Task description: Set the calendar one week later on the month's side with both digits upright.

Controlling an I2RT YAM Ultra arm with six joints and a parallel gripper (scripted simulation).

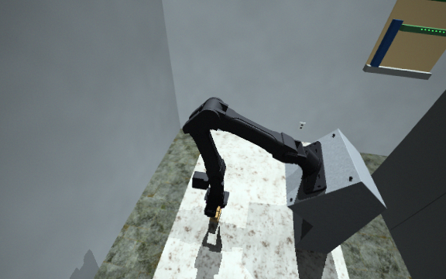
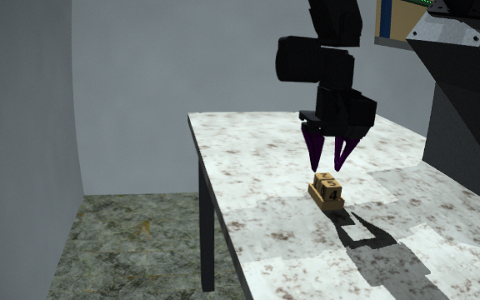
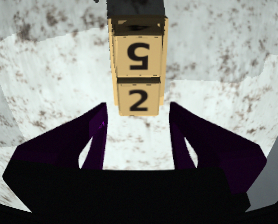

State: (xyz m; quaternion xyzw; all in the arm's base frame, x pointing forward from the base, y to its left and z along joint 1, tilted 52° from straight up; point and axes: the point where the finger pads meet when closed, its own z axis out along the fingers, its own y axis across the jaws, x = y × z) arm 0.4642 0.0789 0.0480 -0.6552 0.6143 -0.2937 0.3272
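The wooden digit cube is 30 mm below my hand.
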